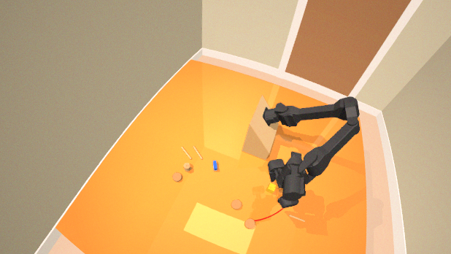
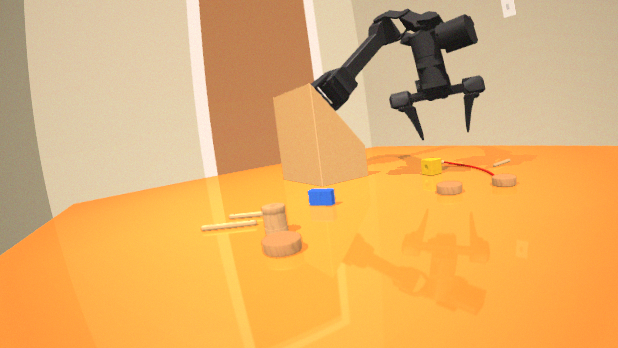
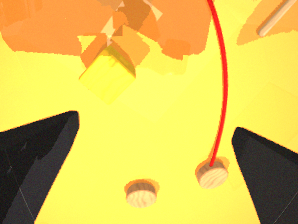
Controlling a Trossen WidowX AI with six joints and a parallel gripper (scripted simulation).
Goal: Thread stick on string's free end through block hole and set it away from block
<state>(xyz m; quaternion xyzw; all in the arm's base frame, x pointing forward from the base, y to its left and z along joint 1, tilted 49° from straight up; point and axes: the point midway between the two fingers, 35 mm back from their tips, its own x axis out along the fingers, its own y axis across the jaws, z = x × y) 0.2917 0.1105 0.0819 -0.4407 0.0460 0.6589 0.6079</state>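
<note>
The yellow block is 30 mm behind my gripper tip, 10 mm to the right of it and 60 mm below it. The rest, counted from my gripper tip: blue block: 40 mm behind, 270 mm to the right, 60 mm below; then round button: 140 mm ahead, 50 mm to the right, 70 mm below; then thin stick: 60 mm ahead, 160 mm to the left, 70 mm below.
</note>
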